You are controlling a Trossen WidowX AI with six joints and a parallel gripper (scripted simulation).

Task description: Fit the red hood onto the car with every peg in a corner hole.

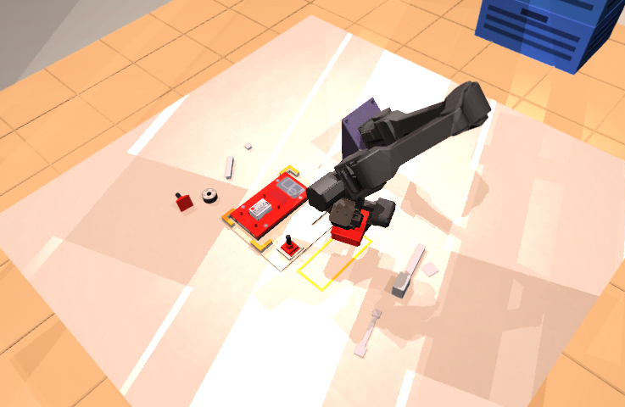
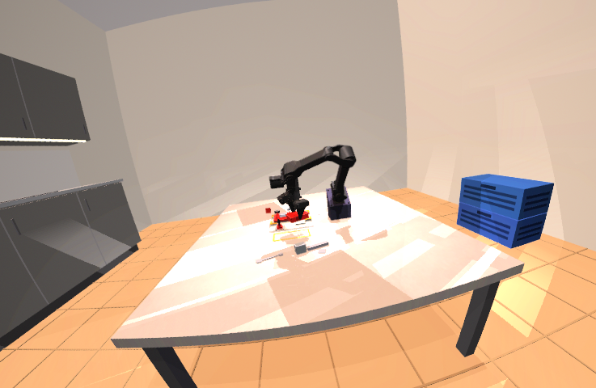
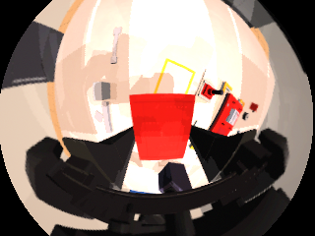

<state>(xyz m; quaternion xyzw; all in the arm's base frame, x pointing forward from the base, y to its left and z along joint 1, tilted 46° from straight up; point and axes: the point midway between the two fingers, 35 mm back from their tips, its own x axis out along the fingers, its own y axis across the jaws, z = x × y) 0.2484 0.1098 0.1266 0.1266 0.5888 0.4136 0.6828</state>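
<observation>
Right now my gripper tip is 23 cm to the left of the white engine block, 9 cm short of it and 8 cm above it. The rest, counted from my gripper tip: white wheel: 39 cm to the right, 15 cm ahead, 9 cm below; then red hood: 1 cm above.
</observation>
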